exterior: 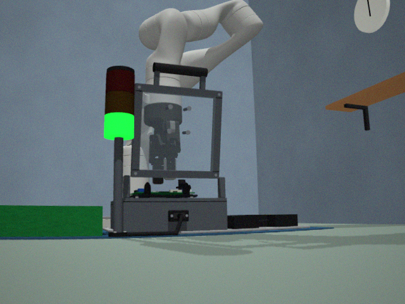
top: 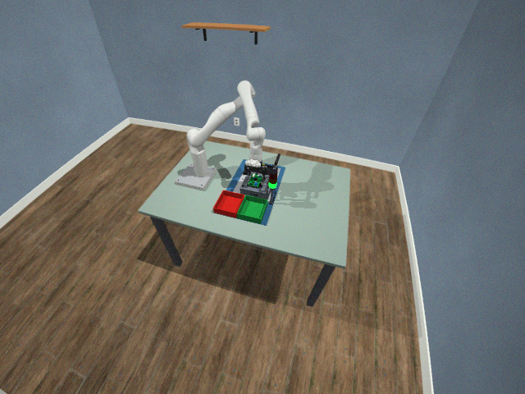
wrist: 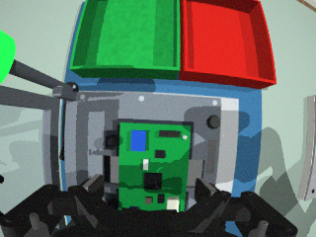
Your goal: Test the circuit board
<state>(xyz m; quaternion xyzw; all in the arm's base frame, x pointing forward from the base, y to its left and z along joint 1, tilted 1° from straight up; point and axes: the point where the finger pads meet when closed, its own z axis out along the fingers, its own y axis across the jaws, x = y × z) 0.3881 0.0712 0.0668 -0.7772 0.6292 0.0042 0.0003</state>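
Right now the green circuit board is 20 mm below my hand. Round my hand: red bin: 220 mm to the right, 80 mm below, 60 mm behind; then green bin: 190 mm to the right, 80 mm below, 80 mm ahead; then clear lid: 110 mm ahead, 90 mm above, 20 mm to the left.
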